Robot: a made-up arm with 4 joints. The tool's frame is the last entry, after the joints. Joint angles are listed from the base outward.
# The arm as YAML. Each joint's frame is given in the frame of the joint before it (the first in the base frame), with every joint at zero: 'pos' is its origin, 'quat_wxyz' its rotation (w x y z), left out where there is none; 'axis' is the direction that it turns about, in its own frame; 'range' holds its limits. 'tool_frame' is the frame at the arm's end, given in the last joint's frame.
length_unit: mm
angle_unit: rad
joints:
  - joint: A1
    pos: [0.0, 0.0, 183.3]
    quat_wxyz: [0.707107, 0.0, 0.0, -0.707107]
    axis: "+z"
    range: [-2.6, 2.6]
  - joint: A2
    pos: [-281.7, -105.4, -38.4]
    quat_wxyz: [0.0, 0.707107, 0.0, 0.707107]
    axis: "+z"
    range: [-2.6, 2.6]
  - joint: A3
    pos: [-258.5, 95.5, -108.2]
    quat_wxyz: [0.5, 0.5, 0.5, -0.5]
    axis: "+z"
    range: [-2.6, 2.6]
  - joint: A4
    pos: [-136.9, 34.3, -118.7]
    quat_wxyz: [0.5, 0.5, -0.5, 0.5]
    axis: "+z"
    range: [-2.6, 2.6]
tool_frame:
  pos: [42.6, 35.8, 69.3]
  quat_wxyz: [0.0, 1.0, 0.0, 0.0]
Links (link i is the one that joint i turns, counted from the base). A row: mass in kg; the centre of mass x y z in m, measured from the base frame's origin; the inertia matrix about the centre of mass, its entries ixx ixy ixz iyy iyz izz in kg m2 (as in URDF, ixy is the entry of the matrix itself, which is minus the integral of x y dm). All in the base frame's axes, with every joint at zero. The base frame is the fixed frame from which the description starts. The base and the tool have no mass.
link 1: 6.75; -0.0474 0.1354 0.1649; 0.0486 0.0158 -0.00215 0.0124 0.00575 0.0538
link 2: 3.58; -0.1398 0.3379 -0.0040; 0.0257 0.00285 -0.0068 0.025 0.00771 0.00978
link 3: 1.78; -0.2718 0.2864 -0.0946; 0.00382 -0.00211 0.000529 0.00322 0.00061 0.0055
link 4: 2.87; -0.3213 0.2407 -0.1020; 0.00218 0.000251 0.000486 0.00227 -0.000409 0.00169
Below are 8 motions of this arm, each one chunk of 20 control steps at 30 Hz.
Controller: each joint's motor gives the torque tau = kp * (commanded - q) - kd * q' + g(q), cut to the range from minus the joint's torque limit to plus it. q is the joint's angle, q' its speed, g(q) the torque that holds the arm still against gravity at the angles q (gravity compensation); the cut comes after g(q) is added. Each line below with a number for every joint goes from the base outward.
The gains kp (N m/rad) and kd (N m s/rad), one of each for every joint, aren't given. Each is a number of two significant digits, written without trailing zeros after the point. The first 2 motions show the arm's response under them.
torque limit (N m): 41 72 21 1.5
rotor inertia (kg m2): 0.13 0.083 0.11 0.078
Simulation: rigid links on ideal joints. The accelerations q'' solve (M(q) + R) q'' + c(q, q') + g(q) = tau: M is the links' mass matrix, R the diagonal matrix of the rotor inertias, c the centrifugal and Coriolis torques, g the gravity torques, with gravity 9.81 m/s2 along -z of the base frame. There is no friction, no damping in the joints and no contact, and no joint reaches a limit. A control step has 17 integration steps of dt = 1/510 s. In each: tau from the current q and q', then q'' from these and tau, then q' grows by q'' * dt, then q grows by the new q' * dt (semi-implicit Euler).
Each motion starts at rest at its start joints. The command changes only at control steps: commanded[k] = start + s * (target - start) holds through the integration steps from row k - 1 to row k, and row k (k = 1, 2, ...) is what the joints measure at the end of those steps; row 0 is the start. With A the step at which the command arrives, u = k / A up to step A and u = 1 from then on. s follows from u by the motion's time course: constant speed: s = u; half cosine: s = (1 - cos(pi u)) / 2; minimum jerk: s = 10 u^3 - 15 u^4 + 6 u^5; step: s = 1 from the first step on.
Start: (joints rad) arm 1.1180 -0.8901 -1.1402 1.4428
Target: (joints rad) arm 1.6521 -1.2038 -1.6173 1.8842
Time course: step
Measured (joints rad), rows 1 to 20:
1: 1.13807 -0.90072 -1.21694 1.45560
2: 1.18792 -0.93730 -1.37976 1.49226
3: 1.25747 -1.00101 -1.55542 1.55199
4: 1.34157 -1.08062 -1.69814 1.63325
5: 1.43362 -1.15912 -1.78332 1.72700
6: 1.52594 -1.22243 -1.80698 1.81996
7: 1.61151 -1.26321 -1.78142 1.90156
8: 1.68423 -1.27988 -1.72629 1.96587
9: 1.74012 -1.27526 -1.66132 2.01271
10: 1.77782 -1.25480 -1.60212 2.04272
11: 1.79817 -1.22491 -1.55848 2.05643
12: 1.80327 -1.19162 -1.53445 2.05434
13: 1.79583 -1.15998 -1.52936 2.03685
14: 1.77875 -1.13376 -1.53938 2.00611
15: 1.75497 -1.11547 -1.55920 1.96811
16: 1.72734 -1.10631 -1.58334 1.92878
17: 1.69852 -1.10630 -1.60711 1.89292
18: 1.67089 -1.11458 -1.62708 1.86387
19: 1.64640 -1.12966 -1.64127 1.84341
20: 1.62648 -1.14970 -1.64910 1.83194
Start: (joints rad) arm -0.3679 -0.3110 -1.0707 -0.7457
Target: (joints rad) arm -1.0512 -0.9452 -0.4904 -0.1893
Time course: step
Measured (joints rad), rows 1 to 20:
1: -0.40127 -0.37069 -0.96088 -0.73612
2: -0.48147 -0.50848 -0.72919 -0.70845
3: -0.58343 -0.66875 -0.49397 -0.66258
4: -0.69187 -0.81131 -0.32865 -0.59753
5: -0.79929 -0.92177 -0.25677 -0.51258
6: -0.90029 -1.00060 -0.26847 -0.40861
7: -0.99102 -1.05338 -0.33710 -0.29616
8: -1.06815 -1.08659 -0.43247 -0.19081
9: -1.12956 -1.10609 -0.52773 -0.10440
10: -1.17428 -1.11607 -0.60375 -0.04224
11: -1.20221 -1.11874 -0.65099 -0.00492
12: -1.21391 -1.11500 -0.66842 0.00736
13: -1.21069 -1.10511 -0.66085 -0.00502
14: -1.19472 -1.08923 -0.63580 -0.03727
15: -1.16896 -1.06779 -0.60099 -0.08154
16: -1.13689 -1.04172 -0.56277 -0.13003
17: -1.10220 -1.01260 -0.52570 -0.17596
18: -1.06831 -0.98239 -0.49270 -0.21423
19: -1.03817 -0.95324 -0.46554 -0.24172
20: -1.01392 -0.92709 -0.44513 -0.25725
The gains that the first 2 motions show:
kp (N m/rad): 190 40 46 9.7
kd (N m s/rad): 12 2.8 2.4 0.51
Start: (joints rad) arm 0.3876 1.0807 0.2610 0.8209
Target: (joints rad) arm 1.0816 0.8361 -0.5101 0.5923
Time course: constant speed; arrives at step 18
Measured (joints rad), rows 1 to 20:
1: 0.39183 1.08367 0.25662 0.82012
2: 0.40485 1.09202 0.24240 0.81725
3: 0.42736 1.10461 0.21665 0.81134
4: 0.45792 1.11843 0.18060 0.80195
5: 0.49425 1.12989 0.13703 0.78921
6: 0.53416 1.13583 0.08908 0.77368
7: 0.57586 1.13399 0.03946 0.75629
8: 0.61816 1.12327 -0.01005 0.73808
9: 0.66037 1.10371 -0.05857 0.72008
10: 0.70227 1.07639 -0.10600 0.70311
11: 0.74393 1.04310 -0.15273 0.68774
12: 0.78557 1.00605 -0.19929 0.67419
13: 0.82741 0.96746 -0.24618 0.66238
14: 0.86954 0.92933 -0.29360 0.65196
15: 0.91189 0.89324 -0.34147 0.64243
16: 0.95422 0.86029 -0.38938 0.63320
17: 0.99625 0.83117 -0.43680 0.62372
18: 1.03769 0.80621 -0.48320 0.61354
19: 1.07353 0.78065 -0.52200 0.60308
20: 1.09937 0.75175 -0.54677 0.59350

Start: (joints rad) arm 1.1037 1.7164 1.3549 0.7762
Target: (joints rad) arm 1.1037 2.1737 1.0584 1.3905
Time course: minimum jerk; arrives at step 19
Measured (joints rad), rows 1 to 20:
1: 1.10371 1.71642 1.35485 0.77626
2: 1.10375 1.71657 1.35440 0.77676
3: 1.10390 1.71718 1.35273 0.77874
4: 1.10424 1.71878 1.34864 0.78390
5: 1.10486 1.72216 1.34086 0.79442
6: 1.10576 1.72818 1.32836 0.81258
7: 1.10687 1.73781 1.31057 0.84035
8: 1.10803 1.75195 1.28756 0.87903
9: 1.10903 1.77138 1.26002 0.92889
10: 1.10960 1.79664 1.22915 0.98907
11: 1.10951 1.82799 1.19657 1.05752
12: 1.10859 1.86530 1.16410 1.13119
13: 1.10678 1.90807 1.13357 1.20628
14: 1.10415 1.95534 1.10667 1.27861
15: 1.10094 2.00577 1.08474 1.34404
16: 1.09749 2.05767 1.06861 1.39887
17: 1.09427 2.10914 1.05854 1.44029
18: 1.09177 2.15819 1.05414 1.46668
19: 1.09044 2.20296 1.05441 1.47788
20: 1.09061 2.24192 1.05775 1.47539

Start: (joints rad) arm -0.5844 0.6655 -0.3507 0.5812
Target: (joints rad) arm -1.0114 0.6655 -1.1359 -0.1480
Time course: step
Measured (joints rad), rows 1 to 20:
1: -0.61368 0.64828 -0.39764 0.57052
2: -0.69031 0.60565 -0.53415 0.54030
3: -0.78502 0.55667 -0.74527 0.49217
4: -0.87208 0.51207 -0.97215 0.42741
5: -0.94364 0.47882 -1.16683 0.34623
6: -0.99866 0.46641 -1.30243 0.24806
7: -1.03755 0.48143 -1.37082 0.13217
8: -1.06139 0.52266 -1.37876 0.00502
9: -1.07228 0.58155 -1.34206 -0.11672
10: -1.07336 0.64623 -1.27966 -0.21965
11: -1.06828 0.70570 -1.20939 -0.29959
12: -1.06047 0.75255 -1.14569 -0.35659
13: -1.05247 0.78356 -1.09819 -0.39085
14: -1.04566 0.79869 -1.07111 -0.40245
15: -1.04034 0.79977 -1.06363 -0.39137
16: -1.03613 0.78945 -1.07137 -0.35762
17: -1.03239 0.77078 -1.08834 -0.30568
18: -1.02851 0.74681 -1.10864 -0.24493
19: -1.02417 0.72046 -1.12757 -0.18424
20: -1.01929 0.69426 -1.14217 -0.13078

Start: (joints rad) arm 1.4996 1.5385 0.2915 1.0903
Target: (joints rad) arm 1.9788 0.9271 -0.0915 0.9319
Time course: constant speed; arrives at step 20
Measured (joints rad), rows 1 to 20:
1: 1.50143 1.53849 0.29024 1.08960
2: 1.50754 1.53798 0.28590 1.08720
3: 1.51904 1.53595 0.27752 1.08260
4: 1.53597 1.53103 0.26500 1.07575
5: 1.55758 1.52179 0.24882 1.06696
6: 1.58272 1.50693 0.22981 1.05681
7: 1.61005 1.48553 0.20886 1.04595
8: 1.63834 1.45710 0.18680 1.03503
9: 1.66659 1.42174 0.16427 1.02459
10: 1.69420 1.38006 0.14170 1.01499
11: 1.72092 1.33322 0.11933 1.00643
12: 1.74687 1.28274 0.09722 0.99893
13: 1.77240 1.23040 0.07528 0.99235
14: 1.79791 1.17796 0.05331 0.98647
15: 1.82371 1.12696 0.03116 0.98099
16: 1.84988 1.07856 0.00875 0.97560
17: 1.87631 1.03346 -0.01384 0.96998
18: 1.90273 0.99196 -0.03637 0.96389
19: 1.92884 0.95405 -0.05852 0.95715
20: 1.95438 0.91954 -0.08000 0.94968

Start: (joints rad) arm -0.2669 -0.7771 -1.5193 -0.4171
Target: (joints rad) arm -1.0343 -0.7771 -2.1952 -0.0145
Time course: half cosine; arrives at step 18
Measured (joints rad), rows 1 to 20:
1: -0.26715 -0.77711 -1.51970 -0.41688
2: -0.26852 -0.77718 -1.52183 -0.41568
3: -0.27260 -0.77737 -1.52775 -0.41224
4: -0.28133 -0.77775 -1.53974 -0.40512
5: -0.29676 -0.77839 -1.55983 -0.39297
6: -0.32073 -0.77935 -1.58960 -0.37477
7: -0.35459 -0.78070 -1.63002 -0.35000
8: -0.39904 -0.78245 -1.68136 -0.31871
9: -0.45397 -0.78460 -1.74305 -0.28156
10: -0.51853 -0.78703 -1.81355 -0.23972
11: -0.59117 -0.78950 -1.89024 -0.19487
12: -0.66973 -0.79159 -1.96947 -0.14900
13: -0.75160 -0.79272 -2.04675 -0.10435
14: -0.83390 -0.79223 -2.11722 -0.06318
15: -0.91358 -0.78952 -2.17637 -0.02760
16: -0.98762 -0.78427 -2.22075 0.00058
17: -1.05316 -0.77656 -2.24857 0.02005
18: -1.10760 -0.76685 -2.25985 0.03009
19: -1.14890 -0.75609 -2.25681 0.03079
20: -1.17602 -0.74566 -2.24410 0.02345

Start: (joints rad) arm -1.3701 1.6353 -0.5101 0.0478
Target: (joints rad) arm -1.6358 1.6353 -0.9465 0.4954
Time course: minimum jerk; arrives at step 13
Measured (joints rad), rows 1 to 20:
1: -1.37023 1.63529 -0.51039 0.04792
2: -1.37127 1.63523 -0.51276 0.04890
3: -1.37495 1.63499 -0.52095 0.05267
4: -1.38347 1.63435 -0.53947 0.06214
5: -1.39874 1.63297 -0.57169 0.08065
6: -1.42165 1.63044 -0.61842 0.11109
7: -1.45172 1.62645 -0.67746 0.15507
8: -1.48712 1.62108 -0.74402 0.21227
9: -1.52501 1.61503 -0.81186 0.28016
10: -1.56211 1.60970 -0.87436 0.35418
11: -1.59526 1.60684 -0.92562 0.42822
12: -1.62196 1.60795 -0.96136 0.49564
13: -1.64082 1.61360 -0.97991 0.55046
14: -1.65195 1.62307 -0.98299 0.58912
15: -1.65669 1.63465 -0.97516 0.61100
16: -1.65691 1.64640 -0.96196 0.61596
17: -1.65449 1.65667 -0.94834 0.60570
18: -1.65092 1.66435 -0.93770 0.58425
19: -1.64722 1.66887 -0.93161 0.55626
20: -1.64395 1.67011 -0.93005 0.52631

